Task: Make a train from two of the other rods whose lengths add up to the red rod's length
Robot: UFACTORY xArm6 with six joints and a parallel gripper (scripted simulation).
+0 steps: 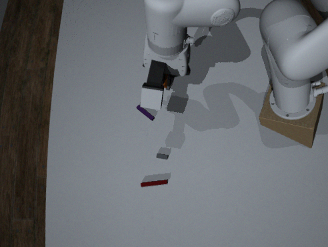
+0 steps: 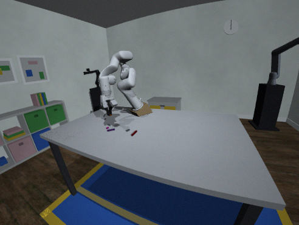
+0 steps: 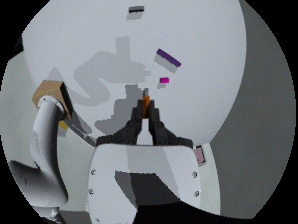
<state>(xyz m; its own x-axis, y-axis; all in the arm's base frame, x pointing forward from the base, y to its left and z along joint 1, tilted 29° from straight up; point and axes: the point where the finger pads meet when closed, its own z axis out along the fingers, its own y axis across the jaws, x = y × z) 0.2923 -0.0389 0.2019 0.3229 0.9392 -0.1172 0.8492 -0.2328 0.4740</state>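
Right now my hand is 4 cm short of the magenta rod, 1 cm to the left of it and 11 cm above it. The rest, counted from my hand: red rod: 7 cm ahead, 25 cm to the left, 11 cm below; then purple rod: 7 cm ahead, 4 cm to the left, 11 cm below; then orange rod: 2 cm below.
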